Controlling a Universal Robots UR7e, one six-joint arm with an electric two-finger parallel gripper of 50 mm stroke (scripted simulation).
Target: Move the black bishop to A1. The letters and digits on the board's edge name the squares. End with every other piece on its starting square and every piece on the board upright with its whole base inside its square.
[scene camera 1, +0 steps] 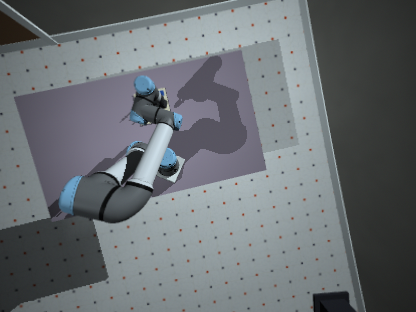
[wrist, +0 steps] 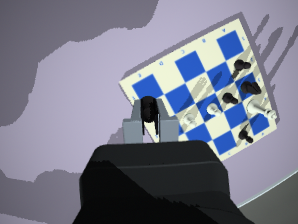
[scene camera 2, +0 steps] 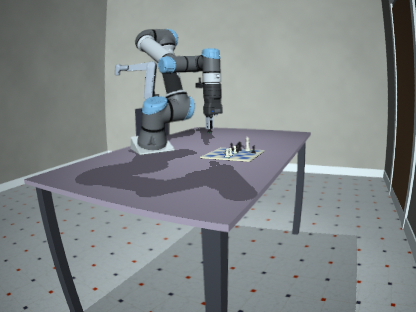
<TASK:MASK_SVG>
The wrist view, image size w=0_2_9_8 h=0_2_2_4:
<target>my gripper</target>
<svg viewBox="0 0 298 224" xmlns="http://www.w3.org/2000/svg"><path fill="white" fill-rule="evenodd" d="M72 223L255 224L245 218L230 199L228 171L208 143L202 140L179 141L179 120L176 116L169 116L161 98L153 99L154 125L156 135L159 135L159 142L143 143L143 135L145 135L143 99L135 99L131 118L123 119L122 122L124 144L105 144L94 150L79 178L81 209Z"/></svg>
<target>chessboard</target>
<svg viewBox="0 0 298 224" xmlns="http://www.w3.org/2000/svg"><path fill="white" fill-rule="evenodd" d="M144 121L154 141L159 142L154 122ZM239 18L119 82L132 105L135 99L144 96L161 98L169 116L177 116L179 119L179 141L202 140L208 143L221 161L277 129L275 119L270 120L261 113L252 114L247 110L248 102L253 99L259 101L260 106L265 109L272 108ZM239 132L246 130L248 136L251 136L254 142L250 144L245 139L241 140L238 137ZM186 114L190 113L195 117L195 128L191 128L184 122L183 119ZM207 106L211 103L216 104L222 112L221 116L209 114ZM223 95L227 92L231 93L238 99L238 104L224 103ZM241 84L244 81L251 84L257 82L262 92L259 95L245 94L241 91ZM234 63L241 59L249 62L251 67L238 71L234 68Z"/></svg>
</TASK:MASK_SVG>
